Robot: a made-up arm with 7 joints.
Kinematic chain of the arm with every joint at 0, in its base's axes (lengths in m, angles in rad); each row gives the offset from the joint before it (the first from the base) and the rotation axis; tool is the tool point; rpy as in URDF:
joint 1: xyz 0 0 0.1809 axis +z
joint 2: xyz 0 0 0 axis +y
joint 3: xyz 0 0 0.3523 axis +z
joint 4: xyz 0.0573 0 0 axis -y
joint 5: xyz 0.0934 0 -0.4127 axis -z
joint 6: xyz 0 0 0 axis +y
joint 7: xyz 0.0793 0 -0.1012 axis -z
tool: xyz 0 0 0 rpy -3.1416 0 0
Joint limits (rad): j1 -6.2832..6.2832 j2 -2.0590..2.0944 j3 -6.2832..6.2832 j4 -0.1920..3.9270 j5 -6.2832..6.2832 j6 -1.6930..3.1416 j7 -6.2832..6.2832
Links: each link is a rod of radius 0.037 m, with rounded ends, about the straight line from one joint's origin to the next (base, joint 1, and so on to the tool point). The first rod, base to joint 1, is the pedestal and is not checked.
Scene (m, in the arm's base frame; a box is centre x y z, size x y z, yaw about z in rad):
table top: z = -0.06
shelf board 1: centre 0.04 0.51 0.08 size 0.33 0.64 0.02 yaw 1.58
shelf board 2: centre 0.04 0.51 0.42 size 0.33 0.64 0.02 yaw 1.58
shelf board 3: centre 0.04 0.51 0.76 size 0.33 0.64 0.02 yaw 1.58
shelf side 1: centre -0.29 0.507 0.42 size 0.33 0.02 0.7 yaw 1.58
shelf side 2: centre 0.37 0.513 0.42 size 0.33 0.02 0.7 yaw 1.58
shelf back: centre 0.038 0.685 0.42 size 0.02 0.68 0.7 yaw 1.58
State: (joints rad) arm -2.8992 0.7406 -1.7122 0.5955 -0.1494 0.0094 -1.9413
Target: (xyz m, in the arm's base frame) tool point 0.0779 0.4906 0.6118
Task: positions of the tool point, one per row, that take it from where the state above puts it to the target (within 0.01 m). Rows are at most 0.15 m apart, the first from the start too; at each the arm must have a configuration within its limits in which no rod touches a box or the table.
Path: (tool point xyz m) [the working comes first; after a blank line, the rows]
Joints at the target: -3.1081 0.6540 -2.1862 1.1099 -0.0753 -0.0511 -1.9413
Straight joint move there: touches shelf board 2.

1: 0.0030 0.4198 0.2726
2: 0.0689 0.3372 0.3082
3: 0.1093 0.2468 0.3179
4: 0.1283 0.1716 0.2923
5: 0.1261 0.1295 0.2389
6: 0.0986 0.1241 0.1774
7: 0.1354 0.1159 0.2720
8: 0.1469 0.1132 0.3718
9: 0.1363 0.1253 0.4671
10: 0.1112 0.1557 0.5491
11: 0.0806 0.2016 0.6118
12: 0.0919 0.3089 0.6194
13: 0.0920 0.4088 0.6142
14: 0.0780 0.4906 0.6118

